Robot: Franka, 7 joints.
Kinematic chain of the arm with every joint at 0, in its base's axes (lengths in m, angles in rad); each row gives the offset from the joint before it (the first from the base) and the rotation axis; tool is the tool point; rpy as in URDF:
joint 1: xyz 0 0 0.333 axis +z
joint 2: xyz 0 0 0 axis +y
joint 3: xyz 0 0 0.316 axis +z
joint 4: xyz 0.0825 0 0 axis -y
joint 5: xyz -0.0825 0 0.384 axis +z
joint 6: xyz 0 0 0 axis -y
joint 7: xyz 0.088 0 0 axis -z
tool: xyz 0 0 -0.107 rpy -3.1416 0 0
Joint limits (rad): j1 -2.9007..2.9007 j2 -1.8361..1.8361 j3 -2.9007..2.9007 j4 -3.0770..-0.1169 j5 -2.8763..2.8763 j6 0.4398..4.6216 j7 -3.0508..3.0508
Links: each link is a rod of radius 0.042 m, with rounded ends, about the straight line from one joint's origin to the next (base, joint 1, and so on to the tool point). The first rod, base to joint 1, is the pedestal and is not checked.
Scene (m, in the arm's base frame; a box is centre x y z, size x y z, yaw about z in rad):
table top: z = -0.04
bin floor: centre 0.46 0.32 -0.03 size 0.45 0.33 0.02 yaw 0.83
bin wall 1: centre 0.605 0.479 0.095 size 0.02 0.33 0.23 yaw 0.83
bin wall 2: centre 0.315 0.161 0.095 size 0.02 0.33 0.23 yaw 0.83
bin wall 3: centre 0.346 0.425 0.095 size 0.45 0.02 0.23 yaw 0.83
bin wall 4: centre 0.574 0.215 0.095 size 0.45 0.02 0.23 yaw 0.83
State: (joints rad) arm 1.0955 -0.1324 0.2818 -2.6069 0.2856 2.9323 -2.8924
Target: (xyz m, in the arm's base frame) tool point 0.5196 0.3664 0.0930
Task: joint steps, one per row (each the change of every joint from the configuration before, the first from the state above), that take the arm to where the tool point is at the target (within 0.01 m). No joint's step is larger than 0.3 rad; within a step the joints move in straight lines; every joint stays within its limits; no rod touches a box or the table.
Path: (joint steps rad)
1: -0.1981 0.2123 -0.1690 0.2785 0.0037 0.0290 0.0000
2: -0.1981 0.2123 -0.1691 0.2784 0.0038 0.0290 0.0000
3: -0.0039 0.2658 0.0029 0.0849 -0.0074 -0.0164 0.0000
4: -0.0039 0.2657 0.0028 0.0848 -0.0073 -0.0164 0.0000

